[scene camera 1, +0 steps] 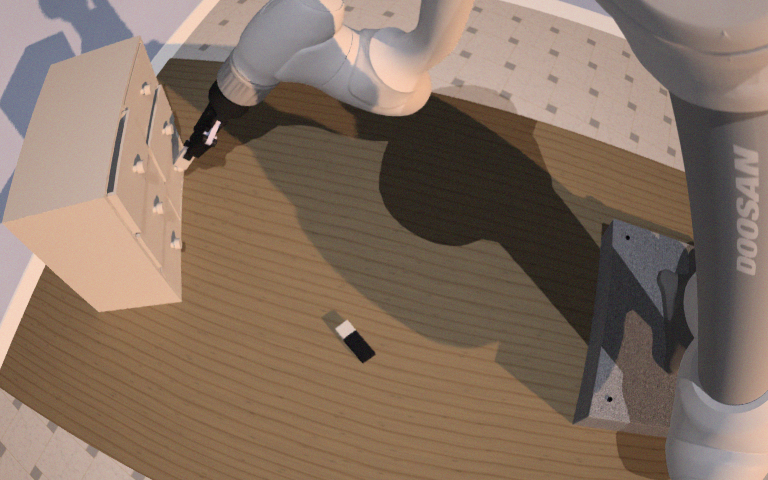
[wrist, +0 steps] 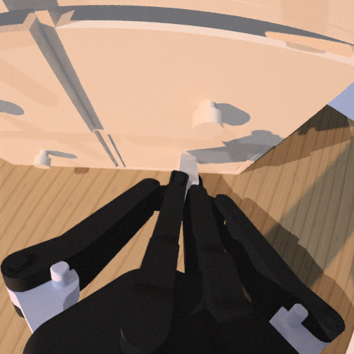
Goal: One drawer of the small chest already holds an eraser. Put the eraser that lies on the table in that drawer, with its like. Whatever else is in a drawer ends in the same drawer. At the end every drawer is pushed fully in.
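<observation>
The loose eraser (scene camera 1: 356, 343), white with a black sleeve, lies on the wooden table (scene camera 1: 254, 362) in the scene view. The small beige chest (scene camera 1: 73, 141) (wrist: 145, 65) stands at the left, its knobbed drawers facing the table. The far-column middle drawer (scene camera 1: 164, 138) (wrist: 135, 85) stands slightly out, with a dark gap above its front. The near-column top drawer (scene camera 1: 133, 181) also shows a dark gap. My gripper (scene camera 1: 181, 164) (wrist: 184, 166) is shut, its tips together at the front of the far-column bottom drawer (wrist: 155, 152), whose knob is hidden. No gap shows above that drawer. The eraser inside a drawer is not visible.
The grey robot base plate (scene camera 1: 591, 362) is at the right of the table. The arm (scene camera 1: 385, 67) reaches across the table's far side and casts a broad shadow. Another drawer knob (wrist: 42, 159) shows left of the fingers in the wrist view.
</observation>
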